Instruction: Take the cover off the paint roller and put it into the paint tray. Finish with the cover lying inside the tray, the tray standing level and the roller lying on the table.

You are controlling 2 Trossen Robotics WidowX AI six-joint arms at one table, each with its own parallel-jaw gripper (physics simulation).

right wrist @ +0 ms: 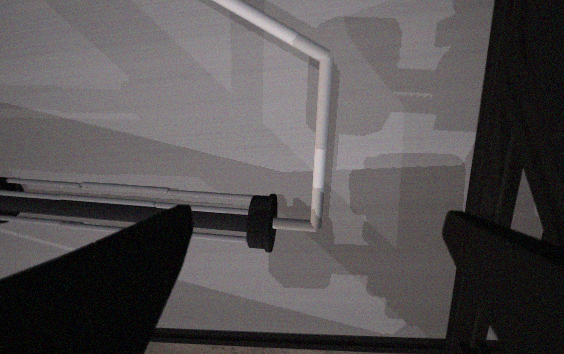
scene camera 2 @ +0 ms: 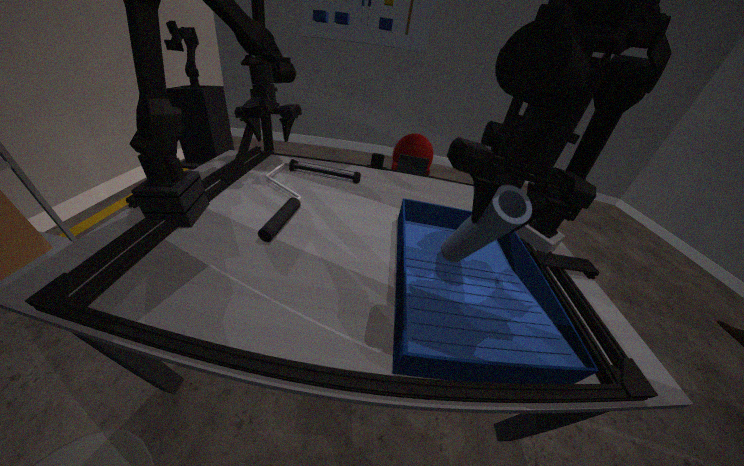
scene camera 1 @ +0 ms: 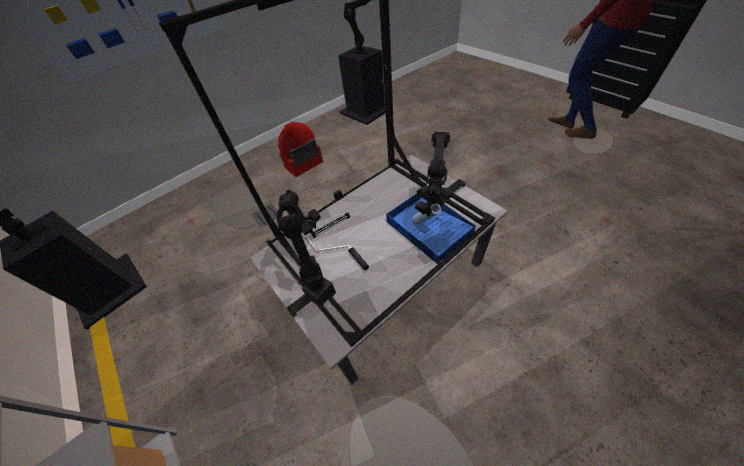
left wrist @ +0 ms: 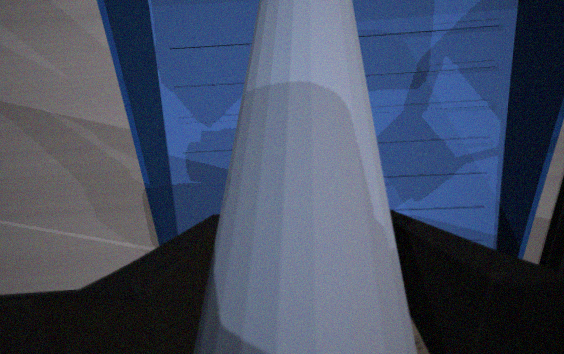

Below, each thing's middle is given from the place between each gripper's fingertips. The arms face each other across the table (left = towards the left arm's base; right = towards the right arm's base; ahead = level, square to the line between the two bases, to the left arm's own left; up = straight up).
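Labels:
Blue paint tray (scene camera 2: 492, 317): 13 cm below my left hand, 3 cm behind it and 3 cm to the left of it. Roller cover (left wrist: 305, 249): 1 cm to the left of my left hand, 4 cm behind it, 4 cm below it.
Blue paint tray, measured from my right hand: 49 cm to the left, 40 cm ahead, 8 cm below. The roller cover is 46 cm to the left of my right hand, 39 cm ahead of it and 1 cm above it.

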